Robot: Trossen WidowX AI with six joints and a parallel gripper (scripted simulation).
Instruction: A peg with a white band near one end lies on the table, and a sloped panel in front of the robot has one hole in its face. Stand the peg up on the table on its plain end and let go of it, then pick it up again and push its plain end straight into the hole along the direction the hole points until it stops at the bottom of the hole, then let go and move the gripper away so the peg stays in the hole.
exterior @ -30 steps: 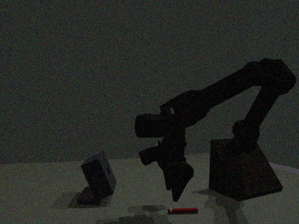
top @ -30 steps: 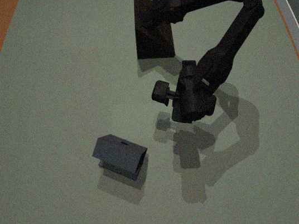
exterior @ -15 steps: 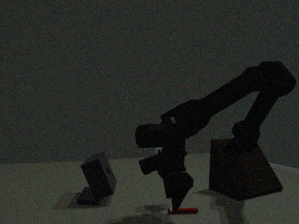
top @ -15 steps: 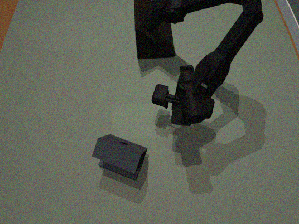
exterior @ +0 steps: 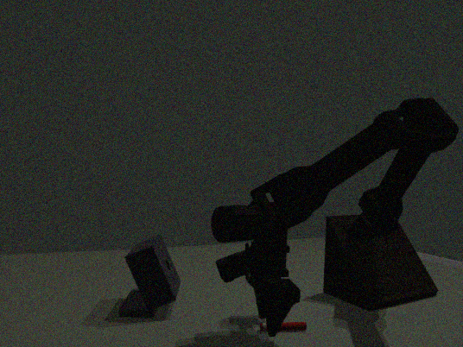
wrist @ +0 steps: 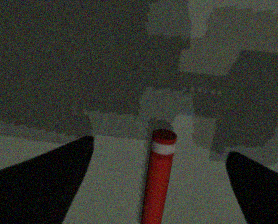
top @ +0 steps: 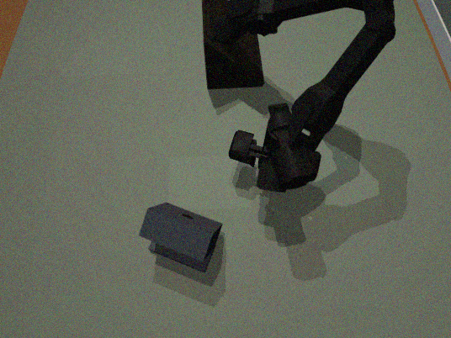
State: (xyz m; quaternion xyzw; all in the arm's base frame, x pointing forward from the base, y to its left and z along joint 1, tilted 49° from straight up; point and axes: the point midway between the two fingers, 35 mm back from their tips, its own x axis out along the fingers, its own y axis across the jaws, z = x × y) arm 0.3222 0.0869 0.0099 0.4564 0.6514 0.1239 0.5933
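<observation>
My gripper tip is 1 cm past the red peg. Also, from my gripper tip: sloped panel (12 cm ahead, 21 cm to the right, 7 cm above).
</observation>
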